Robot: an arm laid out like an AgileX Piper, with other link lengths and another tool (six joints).
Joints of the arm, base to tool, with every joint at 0 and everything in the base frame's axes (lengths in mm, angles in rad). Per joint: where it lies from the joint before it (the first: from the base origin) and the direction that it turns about. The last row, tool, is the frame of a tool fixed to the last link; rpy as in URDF.
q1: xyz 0 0 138.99 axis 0 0 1
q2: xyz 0 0 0 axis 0 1 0
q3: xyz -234.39 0 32.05 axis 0 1 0
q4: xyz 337.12 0 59.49 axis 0.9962 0 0.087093
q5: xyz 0 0 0 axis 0 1 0
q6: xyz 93.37 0 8.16 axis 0.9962 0 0.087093
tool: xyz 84.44 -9 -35.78 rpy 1.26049 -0.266 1.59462
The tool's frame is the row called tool.
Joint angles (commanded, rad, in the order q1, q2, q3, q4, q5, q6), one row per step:
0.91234, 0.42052, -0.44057, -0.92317, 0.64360, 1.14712
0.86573, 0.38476, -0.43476, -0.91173, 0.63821, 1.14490
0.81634, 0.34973, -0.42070, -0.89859, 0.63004, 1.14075
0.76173, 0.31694, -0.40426, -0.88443, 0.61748, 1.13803
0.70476, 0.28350, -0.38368, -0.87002, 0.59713, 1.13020
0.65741, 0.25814, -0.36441, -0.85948, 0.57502, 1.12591
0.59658, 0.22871, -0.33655, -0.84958, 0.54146, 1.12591
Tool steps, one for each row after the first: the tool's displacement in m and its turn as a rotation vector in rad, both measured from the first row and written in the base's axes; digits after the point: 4 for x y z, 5 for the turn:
0.0042, -0.0121, 0.0065, 0.03063, -0.01331, -0.04038
0.0080, -0.0244, 0.0089, 0.05419, -0.02315, -0.08047
0.0120, -0.0370, 0.0099, 0.07745, -0.03246, -0.12250
0.0158, -0.0493, 0.0099, 0.09606, -0.04642, -0.15960
0.0189, -0.0586, 0.0090, 0.11074, -0.05896, -0.18734
0.0231, -0.0697, 0.0063, 0.12903, -0.07545, -0.22104

